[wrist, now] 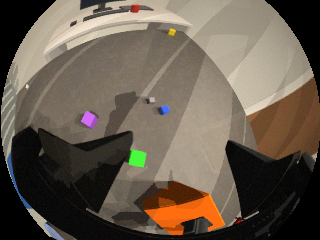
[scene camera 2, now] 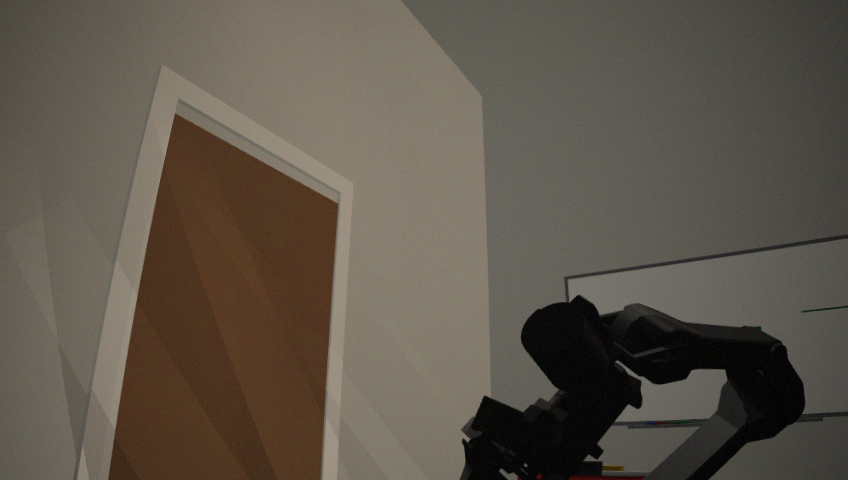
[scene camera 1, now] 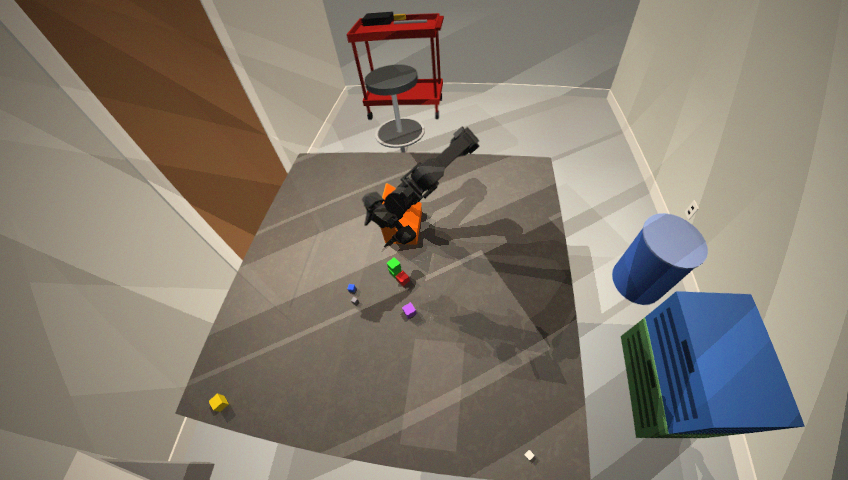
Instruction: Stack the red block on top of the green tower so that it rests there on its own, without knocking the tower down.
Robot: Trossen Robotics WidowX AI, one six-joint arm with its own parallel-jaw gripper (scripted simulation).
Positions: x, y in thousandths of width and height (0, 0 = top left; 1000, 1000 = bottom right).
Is my gripper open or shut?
Open.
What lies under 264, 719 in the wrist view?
My gripper.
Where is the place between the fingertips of my gripper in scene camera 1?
443, 493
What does my gripper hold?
Nothing.
